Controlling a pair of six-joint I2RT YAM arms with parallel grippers.
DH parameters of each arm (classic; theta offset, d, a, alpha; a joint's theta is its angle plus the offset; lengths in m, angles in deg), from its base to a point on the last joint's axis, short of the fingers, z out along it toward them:
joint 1: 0 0.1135 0.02 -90
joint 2: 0 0 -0.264 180
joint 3: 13.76 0 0.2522 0
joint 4: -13.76 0 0.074 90
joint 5: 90 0 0 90
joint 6: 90 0.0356 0 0
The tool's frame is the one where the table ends.
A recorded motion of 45 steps. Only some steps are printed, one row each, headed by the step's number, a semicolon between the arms.
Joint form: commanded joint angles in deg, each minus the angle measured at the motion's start. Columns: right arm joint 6, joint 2, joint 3, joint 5, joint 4, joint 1; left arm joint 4, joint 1, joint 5, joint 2, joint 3, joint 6.
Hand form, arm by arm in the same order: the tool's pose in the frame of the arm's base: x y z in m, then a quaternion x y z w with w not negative. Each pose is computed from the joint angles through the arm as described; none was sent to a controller.
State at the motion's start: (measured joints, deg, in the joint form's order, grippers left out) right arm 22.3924 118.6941 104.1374 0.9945 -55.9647 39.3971; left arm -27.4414 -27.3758 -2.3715 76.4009 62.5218 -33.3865
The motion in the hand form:
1: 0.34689 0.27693 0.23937 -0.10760 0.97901 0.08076 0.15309; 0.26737 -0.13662 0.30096 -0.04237 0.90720 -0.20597 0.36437
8: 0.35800 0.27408 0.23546 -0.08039 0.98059 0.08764 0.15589; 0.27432 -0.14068 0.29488 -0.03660 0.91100 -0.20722 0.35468
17: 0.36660 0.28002 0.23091 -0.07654 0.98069 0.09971 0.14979; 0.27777 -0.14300 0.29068 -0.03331 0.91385 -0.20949 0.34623
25: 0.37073 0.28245 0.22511 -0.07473 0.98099 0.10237 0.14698; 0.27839 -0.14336 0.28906 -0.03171 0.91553 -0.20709 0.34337
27: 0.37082 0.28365 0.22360 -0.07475 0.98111 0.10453 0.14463; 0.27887 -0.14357 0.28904 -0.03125 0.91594 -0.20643 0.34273
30: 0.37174 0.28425 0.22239 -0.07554 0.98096 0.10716 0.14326; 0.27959 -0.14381 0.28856 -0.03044 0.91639 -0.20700 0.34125
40: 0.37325 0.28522 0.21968 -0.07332 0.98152 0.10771 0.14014; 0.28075 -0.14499 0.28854 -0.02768 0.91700 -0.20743 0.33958
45: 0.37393 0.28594 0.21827 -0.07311 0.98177 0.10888 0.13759; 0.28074 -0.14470 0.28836 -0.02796 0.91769 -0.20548 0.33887
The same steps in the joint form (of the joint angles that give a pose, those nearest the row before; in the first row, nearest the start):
1: 3.51 1.91 3.10 0.59 -0.79 -0.67; 0.57 0.28 2.15 1.51 1.75 1.05
8: 5.55 3.37 4.36 0.24 0.10 -1.86; 1.06 0.31 3.06 3.58 2.34 1.40
17: 6.08 6.02 7.47 -1.26 -0.20 -2.04; 1.19 0.31 3.87 4.74 2.60 1.48
25: 6.27 7.33 8.28 -1.69 0.20 -2.15; 0.99 0.30 3.87 5.04 2.63 1.69
27: 6.41 7.59 8.36 -2.00 0.28 -2.06; 0.87 0.30 3.86 5.18 2.78 1.76
30: 6.35 7.87 8.54 -2.37 0.42 -2.10; 0.85 0.35 4.06 5.39 2.89 1.82
40: 6.61 8.48 8.96 -2.58 0.34 -2.13; 0.70 0.28 4.26 5.78 3.26 2.01
45: 6.68 8.84 9.24 -2.84 0.24 -2.13; 0.48 0.31 4.13 5.80 3.31 2.07

